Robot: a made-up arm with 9 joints. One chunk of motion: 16 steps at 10 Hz.
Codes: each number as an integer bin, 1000 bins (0 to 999) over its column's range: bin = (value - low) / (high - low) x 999, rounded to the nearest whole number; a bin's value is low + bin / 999 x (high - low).
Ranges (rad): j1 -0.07..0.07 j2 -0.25..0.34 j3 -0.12..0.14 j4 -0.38..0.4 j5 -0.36..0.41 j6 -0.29..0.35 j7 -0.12..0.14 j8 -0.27..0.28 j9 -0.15..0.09
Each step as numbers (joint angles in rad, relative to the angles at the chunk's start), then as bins.
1 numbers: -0.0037 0.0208 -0.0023 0.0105 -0.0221 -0.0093 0.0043 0.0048 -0.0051
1 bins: 473 459 452 500 438 438 478 499 603
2 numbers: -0.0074 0.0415 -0.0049 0.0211 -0.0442 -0.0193 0.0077 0.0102 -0.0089
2 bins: 447 494 442 514 410 423 491 509 587
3 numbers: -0.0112 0.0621 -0.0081 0.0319 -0.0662 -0.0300 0.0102 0.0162 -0.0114
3 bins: 420 528 430 528 381 406 500 520 577
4 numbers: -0.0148 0.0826 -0.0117 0.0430 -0.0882 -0.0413 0.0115 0.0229 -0.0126
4 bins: 394 563 416 542 353 388 505 532 572
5 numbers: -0.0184 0.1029 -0.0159 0.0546 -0.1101 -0.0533 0.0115 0.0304 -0.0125
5 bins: 368 598 400 557 324 369 505 546 572
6 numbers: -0.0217 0.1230 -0.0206 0.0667 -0.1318 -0.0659 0.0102 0.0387 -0.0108
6 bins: 345 632 382 572 296 350 500 561 579
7 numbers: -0.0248 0.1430 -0.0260 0.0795 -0.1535 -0.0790 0.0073 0.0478 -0.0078
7 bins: 323 665 361 589 268 329 489 577 592
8 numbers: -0.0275 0.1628 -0.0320 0.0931 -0.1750 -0.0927 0.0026 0.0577 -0.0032
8 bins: 303 699 338 606 240 308 471 595 611
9 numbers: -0.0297 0.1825 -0.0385 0.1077 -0.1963 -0.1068 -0.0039 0.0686 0.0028
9 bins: 288 732 313 625 212 286 446 615 636
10 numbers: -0.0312 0.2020 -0.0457 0.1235 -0.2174 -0.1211 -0.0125 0.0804 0.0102
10 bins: 277 765 285 645 185 264 413 636 667
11 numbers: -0.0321 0.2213 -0.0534 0.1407 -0.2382 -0.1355 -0.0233 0.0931 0.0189
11 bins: 270 798 256 667 158 241 372 660 703
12 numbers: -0.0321 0.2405 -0.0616 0.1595 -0.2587 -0.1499 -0.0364 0.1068 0.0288
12 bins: 270 831 224 691 131 219 321 684 744
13 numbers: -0.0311 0.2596 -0.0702 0.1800 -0.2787 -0.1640 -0.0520 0.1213 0.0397
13 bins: 278 863 191 717 105 197 261 711 790
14 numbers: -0.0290 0.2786 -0.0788 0.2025 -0.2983 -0.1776 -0.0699 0.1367 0.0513
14 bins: 293 895 158 746 80 175 192 739 838
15 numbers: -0.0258 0.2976 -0.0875 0.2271 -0.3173 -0.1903 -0.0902 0.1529 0.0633
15 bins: 315 927 125 778 55 156 115 768 888
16 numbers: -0.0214 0.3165 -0.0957 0.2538 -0.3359 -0.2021 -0.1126 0.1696 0.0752
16 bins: 347 959 93 812 31 137 28 798 937
